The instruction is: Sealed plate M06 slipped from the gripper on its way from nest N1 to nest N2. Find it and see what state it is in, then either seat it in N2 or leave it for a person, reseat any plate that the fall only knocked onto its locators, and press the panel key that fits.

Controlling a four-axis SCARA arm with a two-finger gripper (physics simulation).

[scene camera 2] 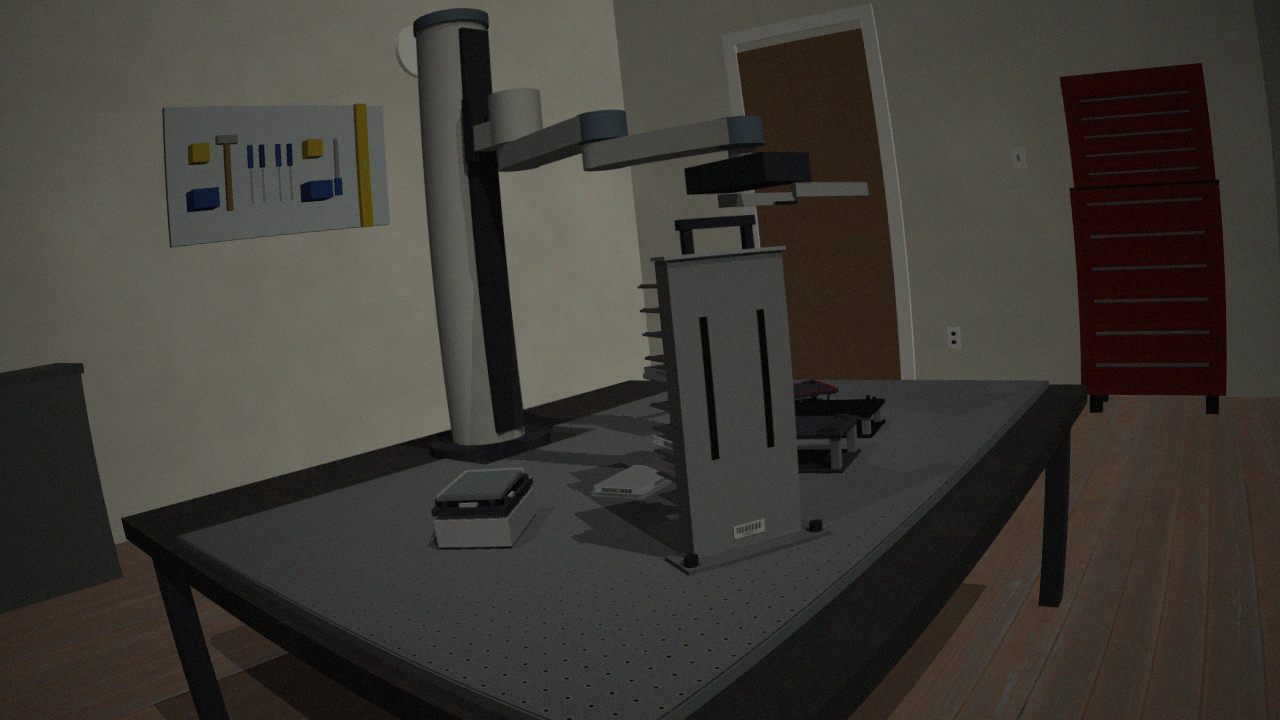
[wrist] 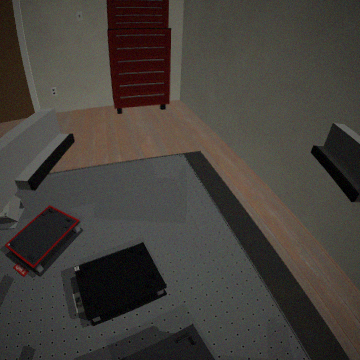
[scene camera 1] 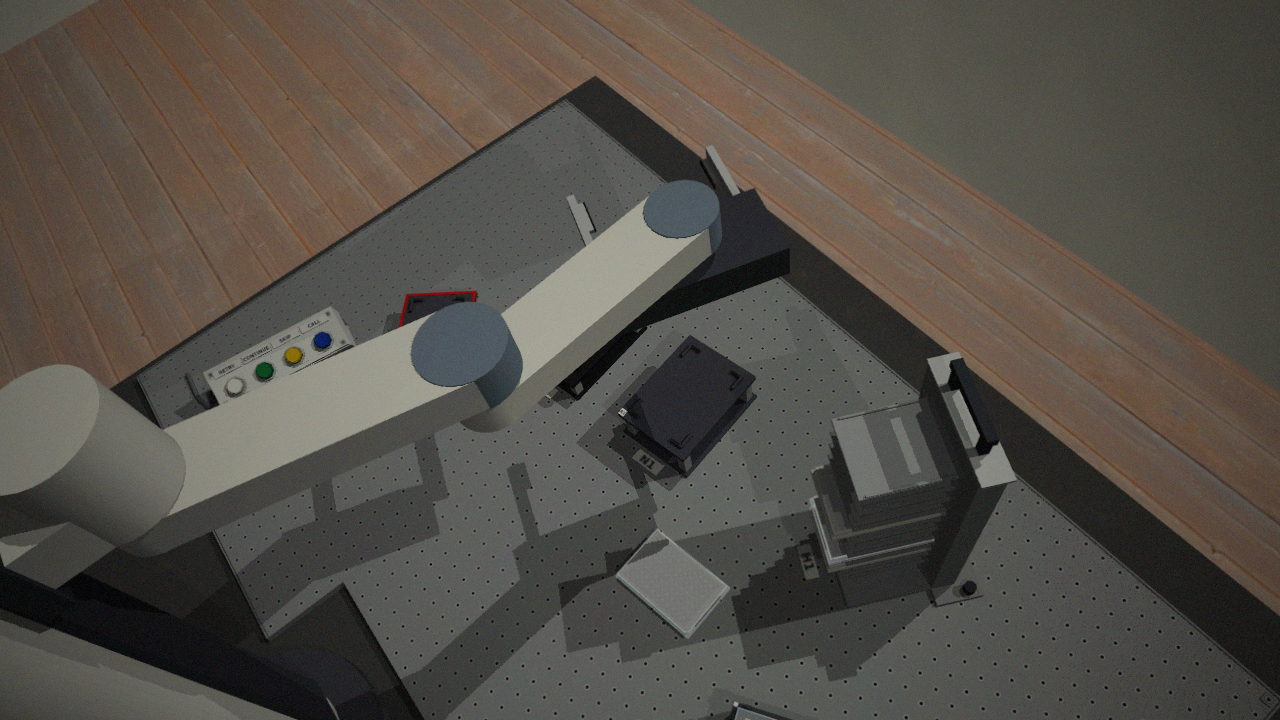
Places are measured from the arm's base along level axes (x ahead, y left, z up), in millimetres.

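Pixels of known places: gripper, fingertip midpoint: (wrist: pixel 197 125) (scene camera 1: pixel 641 177); arm's base, link origin: (scene camera 2: pixel 490 446).
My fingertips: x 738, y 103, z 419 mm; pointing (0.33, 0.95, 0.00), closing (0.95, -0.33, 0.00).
For each thing: its top centre in the pictures, then the offset to it from my fingertips. "pt": a spot on its surface instead.
- Nest N1, top centre: (scene camera 1: pixel 686 392) (scene camera 2: pixel 799 420) dx -43, dy -79, dz -340 mm
- black nest, top centre: (scene camera 1: pixel 579 325) (scene camera 2: pixel 834 400) (wrist: pixel 116 274) dx -85, dy +129, dz -353 mm
- key panel, top centre: (scene camera 1: pixel 269 346) dx -478, dy +421, dz -322 mm
- red-edged nest, top centre: (scene camera 1: pixel 431 332) (scene camera 2: pixel 790 386) (wrist: pixel 40 230) dx -265, dy +290, dz -360 mm
- white device, surface spot: (scene camera 2: pixel 474 530) pt dx -224, dy -574, dz -380 mm
My gripper (scene camera 1: pixel 651 195) (scene camera 2: pixel 794 193) (wrist: pixel 197 125) is open and empty, high above the far end of the board. A pale, clear-topped plate (scene camera 1: pixel 673 582) (scene camera 2: pixel 631 481) lies apart from the nests on the perforated board; its code cannot be read. Nest N1 (scene camera 1: pixel 689 398) (scene camera 2: pixel 827 425) (wrist: pixel 175 350) shows a bare dark top with corner locators. A black nest (scene camera 1: pixel 592 368) (wrist: pixel 120 282) beside it, partly under the arm in scene camera 1, shows no plate; its label is unreadable. The key panel (scene camera 1: pixel 279 356) has white RETRY, green CONTINUE, yellow SKIP and blue CALL keys.
A tall rack H1 (scene camera 1: pixel 971 501) (scene camera 2: pixel 733 402) holds stacked shelves and pale plates. A red-edged nest (scene camera 1: pixel 440 293) (scene camera 2: pixel 816 388) (wrist: pixel 44 235) stands near the panel. A white device (scene camera 2: pixel 474 530) with a black top carries a flat plate-like piece. The arm crosses above the board.
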